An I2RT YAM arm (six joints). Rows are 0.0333 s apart.
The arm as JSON. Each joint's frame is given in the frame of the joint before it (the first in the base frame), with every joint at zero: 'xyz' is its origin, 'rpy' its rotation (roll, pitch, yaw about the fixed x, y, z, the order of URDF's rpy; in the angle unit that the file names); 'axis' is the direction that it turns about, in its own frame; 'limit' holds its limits. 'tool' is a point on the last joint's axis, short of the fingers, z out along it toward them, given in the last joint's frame.
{
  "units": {
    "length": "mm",
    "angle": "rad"
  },
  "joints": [
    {
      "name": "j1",
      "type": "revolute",
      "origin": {
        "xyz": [
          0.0,
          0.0,
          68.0
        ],
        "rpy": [
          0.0,
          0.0,
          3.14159
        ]
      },
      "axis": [
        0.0,
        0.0,
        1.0
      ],
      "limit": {
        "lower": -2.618,
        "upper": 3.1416
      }
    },
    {
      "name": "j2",
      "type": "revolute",
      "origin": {
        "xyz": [
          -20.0,
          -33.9,
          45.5
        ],
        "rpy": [
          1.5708,
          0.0,
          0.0
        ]
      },
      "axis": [
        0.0,
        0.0,
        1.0
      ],
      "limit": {
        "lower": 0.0,
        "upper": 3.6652
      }
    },
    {
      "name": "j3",
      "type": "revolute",
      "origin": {
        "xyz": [
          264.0,
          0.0,
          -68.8
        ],
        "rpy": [
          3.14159,
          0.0,
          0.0
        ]
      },
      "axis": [
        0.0,
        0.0,
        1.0
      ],
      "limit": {
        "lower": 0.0,
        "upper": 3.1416
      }
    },
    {
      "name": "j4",
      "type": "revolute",
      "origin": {
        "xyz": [
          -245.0,
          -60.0,
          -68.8
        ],
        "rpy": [
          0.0,
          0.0,
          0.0
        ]
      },
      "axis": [
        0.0,
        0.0,
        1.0
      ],
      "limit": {
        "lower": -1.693,
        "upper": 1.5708
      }
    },
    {
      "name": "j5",
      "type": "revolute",
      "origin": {
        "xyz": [
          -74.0,
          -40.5,
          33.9
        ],
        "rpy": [
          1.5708,
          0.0,
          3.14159
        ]
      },
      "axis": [
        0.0,
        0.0,
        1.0
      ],
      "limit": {
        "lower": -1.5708,
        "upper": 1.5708
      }
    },
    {
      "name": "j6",
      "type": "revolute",
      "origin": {
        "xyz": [
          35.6,
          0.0,
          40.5
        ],
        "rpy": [
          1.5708,
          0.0,
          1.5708
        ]
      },
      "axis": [
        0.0,
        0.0,
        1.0
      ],
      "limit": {
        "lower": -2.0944,
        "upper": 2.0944
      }
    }
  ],
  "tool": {
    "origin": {
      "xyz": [
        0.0,
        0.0,
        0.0
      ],
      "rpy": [
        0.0,
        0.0,
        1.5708
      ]
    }
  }
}
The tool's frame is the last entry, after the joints.
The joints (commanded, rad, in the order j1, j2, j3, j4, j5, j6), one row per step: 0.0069, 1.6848, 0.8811, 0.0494, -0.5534, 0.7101; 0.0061, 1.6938, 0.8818, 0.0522, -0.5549, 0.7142; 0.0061, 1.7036, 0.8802, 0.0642, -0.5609, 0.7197; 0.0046, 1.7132, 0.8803, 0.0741, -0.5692, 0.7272; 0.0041, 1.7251, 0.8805, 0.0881, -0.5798, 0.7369; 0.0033, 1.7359, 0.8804, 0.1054, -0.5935, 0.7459; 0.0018, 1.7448, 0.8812, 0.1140, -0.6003, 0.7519; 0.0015, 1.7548, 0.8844, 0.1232, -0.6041, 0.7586; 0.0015, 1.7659, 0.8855, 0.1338, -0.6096, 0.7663; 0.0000, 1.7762, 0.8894, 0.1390, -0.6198, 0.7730; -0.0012, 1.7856, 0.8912, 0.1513, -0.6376, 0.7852; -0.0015, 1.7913, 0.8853, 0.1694, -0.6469, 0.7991; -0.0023, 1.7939, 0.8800, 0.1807, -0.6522, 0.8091; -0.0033, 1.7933, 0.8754, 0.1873, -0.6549, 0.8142; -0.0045, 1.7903, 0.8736, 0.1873, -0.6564, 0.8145; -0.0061, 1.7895, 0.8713, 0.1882, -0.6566, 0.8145; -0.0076, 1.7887, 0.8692, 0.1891, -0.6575, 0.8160; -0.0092, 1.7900, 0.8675, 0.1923, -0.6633, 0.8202; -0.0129, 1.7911, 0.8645, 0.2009, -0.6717, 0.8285
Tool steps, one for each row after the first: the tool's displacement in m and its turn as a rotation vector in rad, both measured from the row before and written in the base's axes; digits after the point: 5 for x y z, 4 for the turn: 0.00084, -0.00022, -0.00244, 0.0035, 0.0077, -0.0021; 0.00096, 0.00019, -0.00262, 0.0075, 0.0024, 0.0011; 0.00113, -0.00026, -0.00220, 0.0103, 0.0037, 0.0002; 0.00147, 0.00015, -0.00259, 0.0132, 0.0030, 0.0016; 0.00151, 0.00014, -0.00204, 0.0148, -0.0014, 0.0041; 0.00110, -0.00032, -0.00193, 0.0083, 0.0029, 0.0001; 0.00171, 0.00001, -0.00163, 0.0066, 0.0014, -0.0013; 0.00134, 0.00016, -0.00246, 0.0084, 0.0038, -0.0003; 0.00149, -0.00023, -0.00178, 0.0109, 0.0051, 0.0023; 0.00135, 0.00009, -0.00144, 0.0193, 0.0025, 0.0052; -0.00002, 0.00016, -0.00201, 0.0145, 0.0018, -0.0009; -0.00040, -0.00013, -0.00138, 0.0095, 0.0026, -0.0022; -0.00063, -0.00027, -0.00052, 0.0048, 0.0005, -0.0017; -0.00050, -0.00038, 0.00052, 0.0012, -0.0010, -0.0002; -0.00046, -0.00055, -0.00029, 0.0001, 0.0006, -0.0015; -0.00042, -0.00050, -0.00023, 0.0015, 0.0013, -0.0016; -0.00019, -0.00039, -0.00056, 0.0064, 0.0023, 0.0005; -0.00013, -0.00106, -0.00040, 0.0105, 0.0005, -0.0018
